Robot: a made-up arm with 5 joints. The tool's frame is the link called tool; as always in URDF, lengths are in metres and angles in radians. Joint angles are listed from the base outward.
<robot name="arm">
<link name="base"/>
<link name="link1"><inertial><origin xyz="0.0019 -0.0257 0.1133"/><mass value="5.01"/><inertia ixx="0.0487" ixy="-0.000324" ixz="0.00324" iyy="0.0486" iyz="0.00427" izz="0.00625"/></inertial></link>
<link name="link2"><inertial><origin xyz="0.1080 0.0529 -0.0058"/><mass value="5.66"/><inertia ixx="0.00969" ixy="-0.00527" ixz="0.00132" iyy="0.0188" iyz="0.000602" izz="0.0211"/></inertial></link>
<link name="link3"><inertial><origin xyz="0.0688 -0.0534 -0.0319"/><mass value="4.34"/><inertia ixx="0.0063" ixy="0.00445" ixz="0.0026" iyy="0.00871" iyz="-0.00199" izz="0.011"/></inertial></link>
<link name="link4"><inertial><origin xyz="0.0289 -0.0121 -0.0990"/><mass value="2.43"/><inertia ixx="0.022" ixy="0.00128" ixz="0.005" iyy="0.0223" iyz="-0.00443" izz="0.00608"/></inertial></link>
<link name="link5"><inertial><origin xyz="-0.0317 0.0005 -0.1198"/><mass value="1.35"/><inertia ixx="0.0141" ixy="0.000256" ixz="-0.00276" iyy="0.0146" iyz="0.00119" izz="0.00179"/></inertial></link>
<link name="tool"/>
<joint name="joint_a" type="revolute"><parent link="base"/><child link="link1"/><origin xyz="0 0 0.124" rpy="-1.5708 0 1.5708"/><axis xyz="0 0 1"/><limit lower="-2.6" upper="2.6"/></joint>
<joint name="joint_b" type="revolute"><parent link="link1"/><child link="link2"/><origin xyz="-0.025 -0.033 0.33" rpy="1.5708 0 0"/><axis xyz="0 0 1"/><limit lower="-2.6" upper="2.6"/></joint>
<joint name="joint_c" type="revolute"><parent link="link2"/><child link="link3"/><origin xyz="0.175 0.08 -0.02" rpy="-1.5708 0 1.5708"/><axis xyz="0 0 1"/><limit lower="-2.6" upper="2.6"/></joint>
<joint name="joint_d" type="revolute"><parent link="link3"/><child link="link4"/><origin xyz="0.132 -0.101 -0.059" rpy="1.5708 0 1.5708"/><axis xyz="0 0 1"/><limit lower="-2.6" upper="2.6"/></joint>
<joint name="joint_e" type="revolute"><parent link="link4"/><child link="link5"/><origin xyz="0.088 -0.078 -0.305" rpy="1.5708 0 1.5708"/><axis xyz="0 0 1"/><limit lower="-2.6" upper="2.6"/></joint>
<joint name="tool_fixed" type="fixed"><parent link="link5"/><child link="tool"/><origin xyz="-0.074 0.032 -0.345" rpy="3.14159 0 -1.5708"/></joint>
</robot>
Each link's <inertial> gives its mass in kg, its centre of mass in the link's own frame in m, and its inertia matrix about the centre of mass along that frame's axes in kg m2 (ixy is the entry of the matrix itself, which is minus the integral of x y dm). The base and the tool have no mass. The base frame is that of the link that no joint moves.
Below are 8 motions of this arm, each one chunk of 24 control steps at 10 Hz.
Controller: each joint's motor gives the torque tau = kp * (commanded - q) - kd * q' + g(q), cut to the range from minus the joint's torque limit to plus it. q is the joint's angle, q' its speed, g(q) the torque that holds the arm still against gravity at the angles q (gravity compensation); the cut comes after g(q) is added. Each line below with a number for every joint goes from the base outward.
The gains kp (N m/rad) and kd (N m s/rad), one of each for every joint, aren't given. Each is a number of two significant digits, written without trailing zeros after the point. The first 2 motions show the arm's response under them.
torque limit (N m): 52 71 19 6.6 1.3
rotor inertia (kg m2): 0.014 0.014 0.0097 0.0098 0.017
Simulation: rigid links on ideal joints. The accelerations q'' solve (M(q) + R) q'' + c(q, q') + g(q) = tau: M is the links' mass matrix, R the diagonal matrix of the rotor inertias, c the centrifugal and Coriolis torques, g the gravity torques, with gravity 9.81 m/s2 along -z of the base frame. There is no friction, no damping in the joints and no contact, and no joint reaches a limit. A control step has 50 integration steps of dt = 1/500 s. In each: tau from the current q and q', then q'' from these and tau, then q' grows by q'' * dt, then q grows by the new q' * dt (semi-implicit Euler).
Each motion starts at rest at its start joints. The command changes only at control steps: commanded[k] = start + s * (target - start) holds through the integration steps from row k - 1 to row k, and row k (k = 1, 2, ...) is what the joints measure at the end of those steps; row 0 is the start. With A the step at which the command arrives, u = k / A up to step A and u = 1 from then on. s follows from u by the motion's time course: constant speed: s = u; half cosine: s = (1 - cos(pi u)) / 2; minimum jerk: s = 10 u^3 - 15 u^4 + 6 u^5; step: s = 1 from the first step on.
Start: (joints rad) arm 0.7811 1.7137 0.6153 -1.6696 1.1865
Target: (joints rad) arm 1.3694 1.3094 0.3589 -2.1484 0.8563
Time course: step
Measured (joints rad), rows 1 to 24:
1: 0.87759 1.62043 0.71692 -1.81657 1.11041
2: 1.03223 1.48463 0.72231 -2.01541 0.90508
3: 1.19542 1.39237 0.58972 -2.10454 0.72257
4: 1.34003 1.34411 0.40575 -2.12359 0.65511
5: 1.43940 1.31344 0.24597 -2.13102 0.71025
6: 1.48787 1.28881 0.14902 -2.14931 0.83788
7: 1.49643 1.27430 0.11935 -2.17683 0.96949
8: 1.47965 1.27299 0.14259 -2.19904 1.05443
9: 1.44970 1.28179 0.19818 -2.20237 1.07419
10: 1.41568 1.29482 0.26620 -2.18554 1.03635
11: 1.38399 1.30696 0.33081 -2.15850 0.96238
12: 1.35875 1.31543 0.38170 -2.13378 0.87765
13: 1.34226 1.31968 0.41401 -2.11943 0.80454
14: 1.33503 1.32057 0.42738 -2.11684 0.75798
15: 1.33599 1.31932 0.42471 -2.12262 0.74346
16: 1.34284 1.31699 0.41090 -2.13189 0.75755
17: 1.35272 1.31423 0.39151 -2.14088 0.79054
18: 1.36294 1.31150 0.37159 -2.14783 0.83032
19: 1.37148 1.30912 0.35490 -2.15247 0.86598
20: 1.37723 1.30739 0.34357 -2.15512 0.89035
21: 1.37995 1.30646 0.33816 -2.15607 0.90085
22: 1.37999 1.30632 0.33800 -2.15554 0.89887
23: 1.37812 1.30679 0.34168 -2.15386 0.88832
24: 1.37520 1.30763 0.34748 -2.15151 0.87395
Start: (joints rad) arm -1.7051 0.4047 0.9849 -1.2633 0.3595
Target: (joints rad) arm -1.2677 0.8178 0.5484 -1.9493 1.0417
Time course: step
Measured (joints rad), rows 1 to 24:
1: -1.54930 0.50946 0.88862 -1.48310 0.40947
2: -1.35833 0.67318 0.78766 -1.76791 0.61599
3: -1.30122 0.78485 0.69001 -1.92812 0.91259
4: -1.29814 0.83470 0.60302 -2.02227 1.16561
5: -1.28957 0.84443 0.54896 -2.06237 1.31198
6: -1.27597 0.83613 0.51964 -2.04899 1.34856
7: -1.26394 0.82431 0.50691 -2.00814 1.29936
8: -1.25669 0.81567 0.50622 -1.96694 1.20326
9: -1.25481 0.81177 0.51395 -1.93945 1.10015
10: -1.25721 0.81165 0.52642 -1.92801 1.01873
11: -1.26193 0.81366 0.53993 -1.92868 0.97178
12: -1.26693 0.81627 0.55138 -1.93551 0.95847
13: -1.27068 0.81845 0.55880 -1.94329 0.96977
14: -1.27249 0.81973 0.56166 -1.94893 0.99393
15: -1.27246 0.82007 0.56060 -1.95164 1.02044
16: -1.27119 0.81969 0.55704 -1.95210 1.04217
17: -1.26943 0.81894 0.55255 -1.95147 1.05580
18: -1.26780 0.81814 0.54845 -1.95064 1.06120
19: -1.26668 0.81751 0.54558 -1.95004 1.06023
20: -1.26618 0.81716 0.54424 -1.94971 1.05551
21: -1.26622 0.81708 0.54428 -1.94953 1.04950
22: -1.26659 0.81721 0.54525 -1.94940 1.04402
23: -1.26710 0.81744 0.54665 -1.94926 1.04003
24: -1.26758 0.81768 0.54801 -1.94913 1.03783
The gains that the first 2 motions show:
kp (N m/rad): 18 49 8 2.9 0.69
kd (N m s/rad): 2.7 7.6 1.2 0.33 0.084
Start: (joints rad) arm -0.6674 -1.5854 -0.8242 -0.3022 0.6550
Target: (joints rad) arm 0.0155 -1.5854 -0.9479 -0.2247 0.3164
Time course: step
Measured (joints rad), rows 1 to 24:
1: -0.40616 -1.60236 -0.99798 -0.25609 0.62517
2: -0.21051 -1.59963 -1.03042 -0.20767 0.56241
3: -0.08964 -1.58970 -0.97999 -0.19871 0.46430
4: -0.01472 -1.58095 -0.91711 -0.22232 0.35231
5: 0.02790 -1.57560 -0.87232 -0.25355 0.25277
6: 0.04710 -1.57369 -0.85378 -0.27275 0.18576
7: 0.05014 -1.57456 -0.85861 -0.27403 0.16095
8: 0.04341 -1.57725 -0.87913 -0.26178 0.17654
9: 0.03236 -1.58068 -0.90657 -0.24400 0.22092
10: 0.02110 -1.58388 -0.93336 -0.22748 0.27725
11: 0.01226 -1.58624 -0.95432 -0.21602 0.32905
12: 0.00695 -1.58756 -0.96704 -0.21057 0.36479
13: 0.00515 -1.58799 -0.97153 -0.21025 0.37988
14: 0.00610 -1.58778 -0.96951 -0.21334 0.37615
15: 0.00870 -1.58720 -0.96354 -0.21799 0.35961
16: 0.01189 -1.58648 -0.95616 -0.22263 0.33774
17: 0.01481 -1.58578 -0.94939 -0.22624 0.31720
18: 0.01694 -1.58521 -0.94446 -0.22832 0.30241
19: 0.01810 -1.58484 -0.94182 -0.22891 0.29517
20: 0.01834 -1.58469 -0.94130 -0.22837 0.29496
21: 0.01791 -1.58474 -0.94234 -0.22720 0.29975
22: 0.01710 -1.58491 -0.94423 -0.22588 0.30694
23: 0.01621 -1.58514 -0.94630 -0.22476 0.31415
24: 0.01544 -1.58536 -0.94807 -0.22400 0.31968

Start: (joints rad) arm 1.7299 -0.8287 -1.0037 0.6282 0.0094
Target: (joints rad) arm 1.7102 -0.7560 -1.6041 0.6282 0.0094
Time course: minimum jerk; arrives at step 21
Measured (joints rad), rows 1 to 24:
1: 1.72990 -0.82867 -1.00385 0.62812 0.00939
2: 1.72991 -0.82843 -1.00500 0.62759 0.00931
3: 1.72990 -0.82775 -1.00886 0.62626 0.00906
4: 1.72980 -0.82640 -1.01745 0.62421 0.00854
5: 1.72949 -0.82426 -1.03255 0.62189 0.00778
6: 1.72885 -0.82129 -1.05532 0.61989 0.00696
7: 1.72780 -0.81751 -1.08617 0.61867 0.00636
8: 1.72634 -0.81300 -1.12472 0.61839 0.00623
9: 1.72452 -0.80786 -1.16992 0.61901 0.00673
10: 1.72247 -0.80222 -1.22022 0.62033 0.00783
11: 1.72035 -0.79624 -1.27374 0.62213 0.00937
12: 1.71831 -0.79008 -1.32846 0.62425 0.01108
13: 1.71646 -0.78394 -1.38231 0.62657 0.01268
14: 1.71488 -0.77802 -1.43333 0.62897 0.01398
15: 1.71359 -0.77251 -1.47975 0.63137 0.01487
16: 1.71259 -0.76761 -1.52006 0.63362 0.01533
17: 1.71183 -0.76348 -1.55315 0.63558 0.01544
18: 1.71128 -0.76024 -1.57835 0.63705 0.01527
19: 1.71091 -0.75794 -1.59556 0.63783 0.01488
20: 1.71069 -0.75652 -1.60538 0.63774 0.01432
21: 1.71055 -0.75584 -1.60920 0.63661 0.01357
22: 1.71046 -0.75565 -1.60913 0.63440 0.01257
23: 1.71036 -0.75571 -1.60736 0.63156 0.01135
24: 1.71028 -0.75587 -1.60539 0.62886 0.01003

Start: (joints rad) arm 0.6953 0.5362 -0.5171 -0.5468 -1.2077
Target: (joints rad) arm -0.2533 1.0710 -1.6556 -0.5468 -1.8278
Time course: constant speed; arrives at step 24
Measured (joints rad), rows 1 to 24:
1: 0.68525 0.54280 -0.53585 -0.54805 -1.20941
2: 0.66013 0.55722 -0.57567 -0.54727 -1.21875
3: 0.62475 0.57641 -0.62417 -0.54548 -1.23846
4: 0.58442 0.59811 -0.67262 -0.54482 -1.26732
5: 0.54219 0.62097 -0.71821 -0.54583 -1.30183
6: 0.49946 0.64425 -0.76160 -0.54791 -1.33798
7: 0.45695 0.66751 -0.80441 -0.55021 -1.37254
8: 0.41512 0.69054 -0.84794 -0.55202 -1.40376
9: 0.37423 0.71327 -0.89283 -0.55296 -1.43134
10: 0.33428 0.73573 -0.93919 -0.55297 -1.45603
11: 0.29507 0.75799 -0.98675 -0.55228 -1.47908
12: 0.25631 0.78014 -1.03506 -0.55124 -1.50179
13: 0.21768 0.80227 -1.08363 -0.55021 -1.52508
14: 0.17896 0.82442 -1.13208 -0.54939 -1.54946
15: 0.13999 0.84663 -1.18014 -0.54889 -1.57493
16: 0.10076 0.86890 -1.22776 -0.54866 -1.60122
17: 0.06130 0.89121 -1.27498 -0.54861 -1.62789
18: 0.02169 0.91356 -1.32193 -0.54861 -1.65453
19: -0.01797 0.93592 -1.36878 -0.54857 -1.68086
20: -0.05762 0.95827 -1.41566 -0.54845 -1.70680
21: -0.09720 0.98062 -1.46266 -0.54824 -1.73237
22: -0.13671 1.00295 -1.50980 -0.54795 -1.75772
23: -0.17615 1.02528 -1.55708 -0.54762 -1.78302
24: -0.21554 1.04759 -1.60446 -0.54727 -1.80838

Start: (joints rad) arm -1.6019 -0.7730 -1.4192 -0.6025 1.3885
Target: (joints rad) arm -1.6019 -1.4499 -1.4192 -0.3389 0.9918
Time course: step
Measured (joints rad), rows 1 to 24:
1: -1.58419 -0.96903 -1.37865 -0.29862 1.37155
2: -1.57660 -1.21630 -1.38119 -0.17151 1.18825
3: -1.59850 -1.37249 -1.41255 -0.30350 0.96902
4: -1.61707 -1.45180 -1.43242 -0.45380 0.82984
5: -1.61890 -1.48166 -1.43698 -0.51916 0.79994
6: -1.61324 -1.48333 -1.42966 -0.49849 0.84833
7: -1.60637 -1.47247 -1.41919 -0.43191 0.92499
8: -1.60155 -1.45925 -1.41278 -0.36379 0.99035
9: -1.59976 -1.44939 -1.41254 -0.31983 1.02677
10: -1.60030 -1.44471 -1.41638 -0.30402 1.03517
11: -1.60181 -1.44430 -1.42092 -0.30786 1.02565
12: -1.60308 -1.44612 -1.42379 -0.32013 1.00957
13: -1.60356 -1.44837 -1.42427 -0.33247 0.99510
14: -1.60326 -1.45002 -1.42287 -0.34077 0.98602
15: -1.60256 -1.45078 -1.42066 -0.34439 0.98260
16: -1.60182 -1.45085 -1.41863 -0.34451 0.98325
17: -1.60132 -1.45054 -1.41739 -0.34288 0.98589
18: -1.60115 -1.45016 -1.41705 -0.34088 0.98887
19: -1.60125 -1.44988 -1.41743 -0.33931 0.99125
20: -1.60150 -1.44975 -1.41817 -0.33842 0.99271
21: -1.60178 -1.44974 -1.41894 -0.33810 0.99333
22: -1.60200 -1.44979 -1.41951 -0.33815 0.99337
23: -1.60211 -1.44985 -1.41980 -0.33835 0.99307
24: -1.60213 -1.44990 -1.41984 -0.33858 0.99264

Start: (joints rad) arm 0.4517 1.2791 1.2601 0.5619 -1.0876
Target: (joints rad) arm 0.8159 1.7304 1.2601 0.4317 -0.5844
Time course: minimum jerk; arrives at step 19
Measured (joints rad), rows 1 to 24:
1: 0.45189 1.27925 1.26021 0.56193 -1.08744
2: 0.45321 1.28041 1.26087 0.56206 -1.08610
3: 0.45710 1.28429 1.26226 0.56199 -1.08145
4: 0.46492 1.29288 1.26410 0.56092 -1.07092
5: 0.47762 1.30777 1.26597 0.55783 -1.05247
6: 0.49559 1.32979 1.26749 0.55197 -1.02517
7: 0.51864 1.35893 1.26850 0.54306 -0.98939
8: 0.54615 1.39442 1.26895 0.53134 -0.94657
9: 0.57714 1.43491 1.26886 0.51741 -0.89881
10: 0.61048 1.47864 1.26827 0.50205 -0.84852
11: 0.64493 1.52366 1.26715 0.48610 -0.79808
12: 0.67924 1.56792 1.26551 0.47041 -0.74960
13: 0.71217 1.60944 1.26334 0.45579 -0.70492
14: 0.74250 1.64647 1.26071 0.44300 -0.66550
15: 0.76913 1.67756 1.25774 0.43270 -0.63252
16: 0.79106 1.70172 1.25464 0.42535 -0.60676
17: 0.80760 1.71859 1.25173 0.42123 -0.58863
18: 0.81848 1.72852 1.24945 0.42030 -0.57791
19: 0.82407 1.73273 1.24833 0.42221 -0.57360
20: 0.82551 1.73326 1.24884 0.42613 -0.57379
21: 0.82424 1.73220 1.25084 0.43054 -0.57625
22: 0.82162 1.73097 1.25371 0.43379 -0.57931
23: 0.81871 1.73019 1.25678 0.43501 -0.58209
24: 0.81620 1.72994 1.25947 0.43437 -0.58429

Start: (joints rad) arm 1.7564 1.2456 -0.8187 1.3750 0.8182
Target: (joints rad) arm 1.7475 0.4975 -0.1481 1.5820 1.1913
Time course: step
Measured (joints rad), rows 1 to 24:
1: 1.73976 1.02197 -0.59501 1.47114 0.68136
2: 1.72831 0.73987 -0.30310 1.49780 0.71549
3: 1.73673 0.57352 -0.15037 1.50038 0.99490
4: 1.75209 0.49919 -0.11549 1.53143 1.31950
5: 1.76105 0.47577 -0.12968 1.56838 1.52728
6: 1.76145 0.47542 -0.14833 1.58801 1.56973
7: 1.75698 0.48237 -0.15638 1.59046 1.48538
8: 1.75185 0.48965 -0.15547 1.58619 1.34463
9: 1.74842 0.49512 -0.15168 1.58284 1.20966
10: 1.74707 0.49842 -0.14903 1.58238 1.11703
11: 1.74711 0.49980 -0.14841 1.58363 1.07728
12: 1.74774 0.49978 -0.14904 1.58498 1.08245
13: 1.74835 0.49901 -0.14981 1.58543 1.11521
14: 1.74857 0.49807 -0.15002 1.58475 1.15695
15: 1.74834 0.49735 -0.14951 1.58324 1.19327
16: 1.74778 0.49701 -0.14850 1.58155 1.21640
17: 1.74716 0.49700 -0.14744 1.58028 1.22489
18: 1.74672 0.49719 -0.14669 1.57978 1.22168
19: 1.74657 0.49743 -0.14645 1.58004 1.21174
20: 1.74672 0.49760 -0.14672 1.58079 1.19999
21: 1.74705 0.49768 -0.14729 1.58167 1.19008
22: 1.74742 0.49766 -0.14795 1.58239 1.18389
23: 1.74772 0.49759 -0.14849 1.58279 1.18169
24: 1.74789 0.49751 -0.14878 1.58286 1.18266

